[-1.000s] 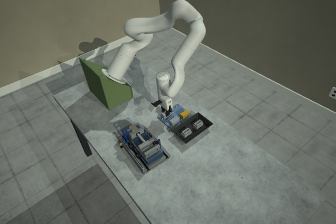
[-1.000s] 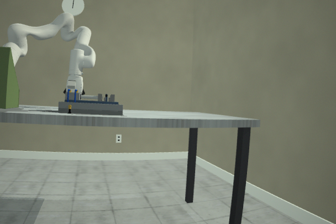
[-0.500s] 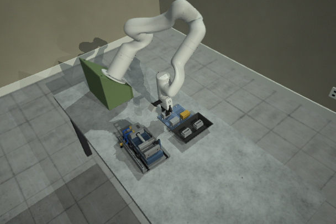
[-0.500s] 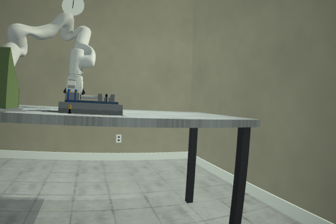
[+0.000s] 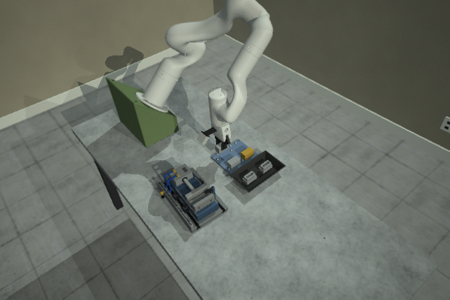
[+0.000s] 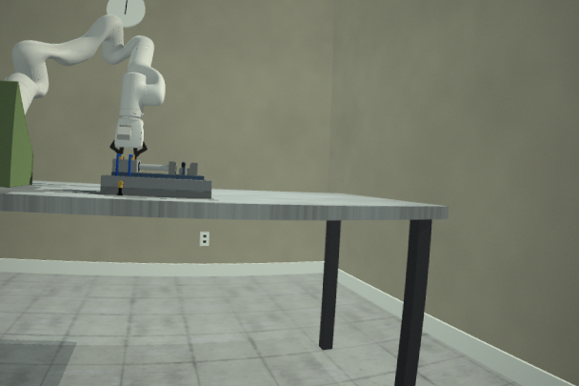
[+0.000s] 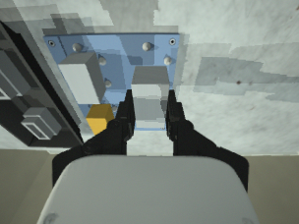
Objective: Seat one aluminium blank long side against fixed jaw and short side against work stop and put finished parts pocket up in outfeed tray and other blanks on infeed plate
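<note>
Right now my hand is 22 cm short of the fixed jaw, 27 cm to the left of it and 1 cm above it. Also, from my hand: cylinder rod: 10 cm ahead, 26 cm to the right, 1 cm below; aluminium blank: 2 cm below; brass blank: 9 cm ahead, 9 cm to the left, 7 cm below.
</note>
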